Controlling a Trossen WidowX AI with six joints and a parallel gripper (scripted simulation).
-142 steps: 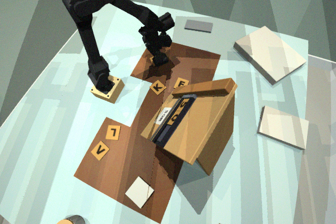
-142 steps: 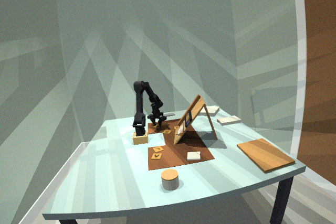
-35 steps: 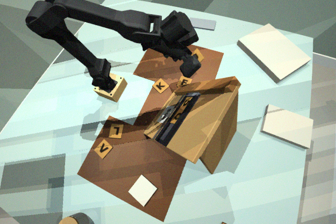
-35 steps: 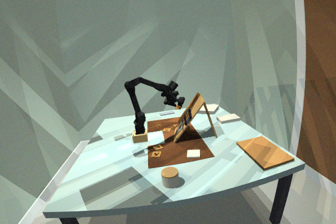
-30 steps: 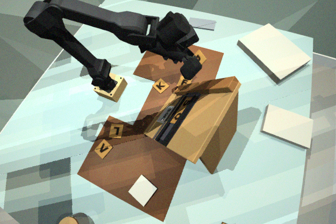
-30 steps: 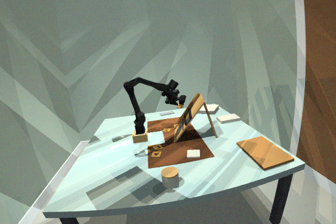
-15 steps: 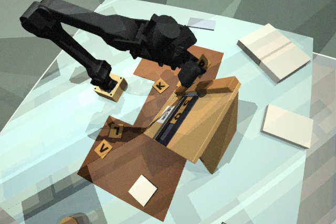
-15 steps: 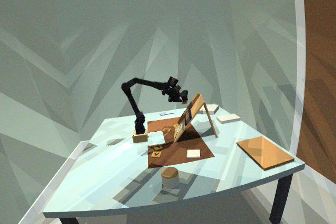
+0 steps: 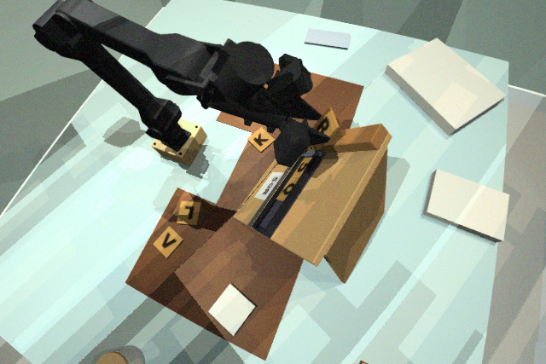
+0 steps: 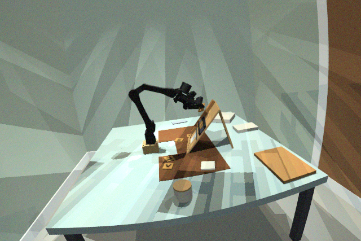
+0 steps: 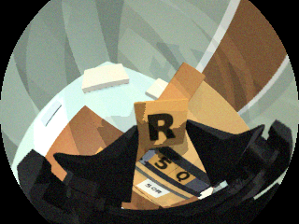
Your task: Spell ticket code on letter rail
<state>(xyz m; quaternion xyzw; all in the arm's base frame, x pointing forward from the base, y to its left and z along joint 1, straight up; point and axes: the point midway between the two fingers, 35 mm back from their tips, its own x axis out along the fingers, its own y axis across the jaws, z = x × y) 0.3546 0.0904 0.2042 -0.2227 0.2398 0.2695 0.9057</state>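
The q tile lies 11 cm to the right of my gripper tip, 9 cm below it and 2 cm behind it. Also, from my gripper tip: white ticket: 18 cm below, 10 cm to the right, 8 cm behind; r tile: right at my gripper tip; s tile: 9 cm below, 5 cm to the right, 1 cm behind.
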